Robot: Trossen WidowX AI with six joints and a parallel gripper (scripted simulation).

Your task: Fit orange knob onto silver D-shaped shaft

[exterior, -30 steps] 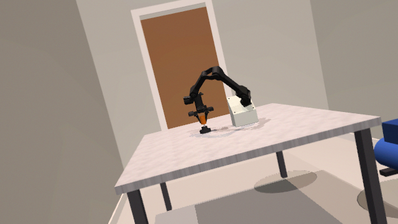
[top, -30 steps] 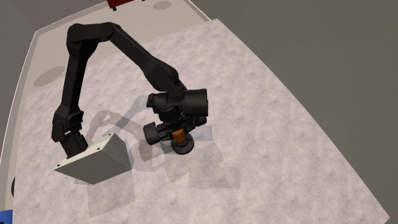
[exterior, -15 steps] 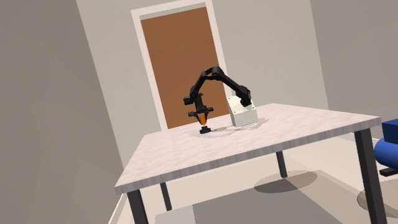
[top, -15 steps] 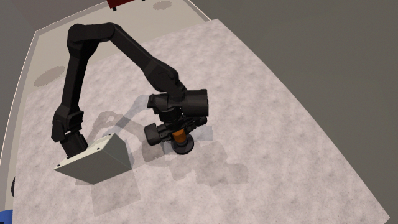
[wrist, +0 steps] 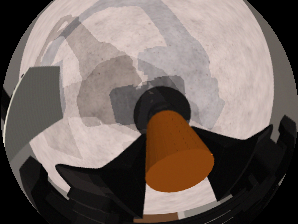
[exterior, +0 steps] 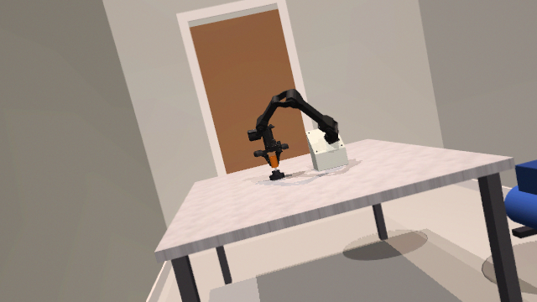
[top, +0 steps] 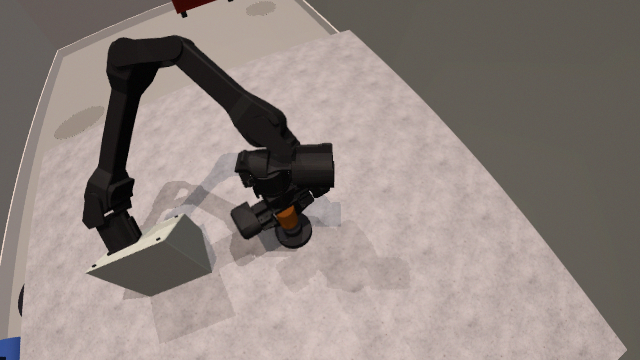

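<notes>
My gripper tip is now 3 cm below the orange knob. The rest, counted from my gripper tip: black round pedestal 4 cm below.
</notes>
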